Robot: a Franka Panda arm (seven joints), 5 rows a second.
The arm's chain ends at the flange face. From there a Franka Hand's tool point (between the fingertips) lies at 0.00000 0.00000 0.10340 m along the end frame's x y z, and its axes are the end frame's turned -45 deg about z.
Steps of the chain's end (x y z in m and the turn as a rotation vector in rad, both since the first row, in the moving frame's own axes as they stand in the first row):
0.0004 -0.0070 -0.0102 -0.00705 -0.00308 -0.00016
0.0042 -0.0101 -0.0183 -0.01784 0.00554 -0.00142
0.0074 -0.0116 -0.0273 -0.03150 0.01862 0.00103
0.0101 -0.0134 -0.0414 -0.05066 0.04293 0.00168
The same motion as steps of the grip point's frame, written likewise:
0.0045 -0.0044 -0.0102 -0.00281 -0.00716 -0.00016
0.0092 -0.0025 -0.0183 -0.01653 -0.00870 -0.00142
0.0125 0.0007 -0.0274 -0.03544 -0.00911 0.00103
0.0160 0.0045 -0.0416 -0.06618 -0.00547 0.00168

